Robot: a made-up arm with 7 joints.
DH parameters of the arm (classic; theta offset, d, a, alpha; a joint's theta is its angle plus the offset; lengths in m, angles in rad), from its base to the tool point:
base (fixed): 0 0 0 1.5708
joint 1: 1.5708 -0.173 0 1.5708
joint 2: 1.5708 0 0 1.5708
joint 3: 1.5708 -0.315 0 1.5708
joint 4: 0 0 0 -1.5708
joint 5: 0 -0.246 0 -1.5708
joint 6: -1.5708 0 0 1.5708
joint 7: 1.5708 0 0 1.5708
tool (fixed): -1.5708 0 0 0
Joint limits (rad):
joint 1: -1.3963..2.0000
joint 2: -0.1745..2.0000
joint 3: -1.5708..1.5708
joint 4: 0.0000..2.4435
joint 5: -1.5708..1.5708
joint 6: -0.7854..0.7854
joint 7: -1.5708..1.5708
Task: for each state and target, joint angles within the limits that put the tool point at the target. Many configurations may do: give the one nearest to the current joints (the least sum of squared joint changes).
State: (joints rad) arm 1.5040 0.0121 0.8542 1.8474 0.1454 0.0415 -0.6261
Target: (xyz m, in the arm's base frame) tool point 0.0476 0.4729 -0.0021
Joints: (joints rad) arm 1.3743 0.5982 1.5381 2.0217 0.1454 0.0415 -0.6261
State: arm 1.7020 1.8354 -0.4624 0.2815 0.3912 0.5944 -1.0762
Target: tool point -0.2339 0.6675 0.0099
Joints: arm 1.9968 2.0000 -0.1487 0.4493 0.3912 0.5944 -1.0762
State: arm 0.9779 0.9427 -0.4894 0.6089 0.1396 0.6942 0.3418
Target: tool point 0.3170 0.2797 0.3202
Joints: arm 1.8847 0.5076 -0.4561 1.2103 0.1396 0.6942 0.3418
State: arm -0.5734 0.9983 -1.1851 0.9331 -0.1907 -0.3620 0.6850
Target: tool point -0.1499 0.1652 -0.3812
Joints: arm -0.5672 0.5981 -1.2460 1.5185 -0.1907 -0.3620 0.6850
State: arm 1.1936 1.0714 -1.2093 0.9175 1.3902 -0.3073 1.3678
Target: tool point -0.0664 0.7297 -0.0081
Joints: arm 1.7487 1.7181 -1.3339 0.0654 1.3902 -0.3073 1.3678
